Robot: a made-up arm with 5 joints.
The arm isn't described. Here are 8 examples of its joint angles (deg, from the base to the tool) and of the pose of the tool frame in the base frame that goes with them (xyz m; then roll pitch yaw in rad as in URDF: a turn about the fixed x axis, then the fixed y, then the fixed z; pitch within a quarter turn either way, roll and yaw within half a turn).
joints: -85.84 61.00 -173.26 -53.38 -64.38
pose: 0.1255 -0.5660 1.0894 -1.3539 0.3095 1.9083
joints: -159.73 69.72 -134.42 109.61 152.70
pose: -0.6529 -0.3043 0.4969 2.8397 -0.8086 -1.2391
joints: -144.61 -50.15 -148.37 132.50 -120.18
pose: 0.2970 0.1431 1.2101 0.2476 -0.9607 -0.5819
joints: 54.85 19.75 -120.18 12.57 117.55
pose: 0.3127 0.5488 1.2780 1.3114 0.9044 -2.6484
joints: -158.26 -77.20 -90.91 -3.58 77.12
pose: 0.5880 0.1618 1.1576 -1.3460 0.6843 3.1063
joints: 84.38 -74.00 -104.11 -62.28 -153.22
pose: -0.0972 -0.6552 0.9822 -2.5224 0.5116 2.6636
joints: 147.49 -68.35 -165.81 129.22 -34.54
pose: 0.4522 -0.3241 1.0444 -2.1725 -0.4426 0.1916
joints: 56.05 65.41 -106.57 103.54 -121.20
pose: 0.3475 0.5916 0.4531 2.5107 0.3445 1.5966
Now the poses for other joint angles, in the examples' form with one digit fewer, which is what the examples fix.
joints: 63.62 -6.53 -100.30 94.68 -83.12
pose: 0.143 0.374 1.136 1.855 -0.762 1.146
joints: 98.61 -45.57 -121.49 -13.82 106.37
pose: 0.020 -0.423 1.358 -1.280 0.535 1.855
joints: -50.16 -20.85 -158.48 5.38 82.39
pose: -0.090 0.274 1.449 -1.315 0.651 -1.179
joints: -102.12 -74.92 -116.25 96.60 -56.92
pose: 0.175 0.435 1.118 -1.928 -0.821 1.904
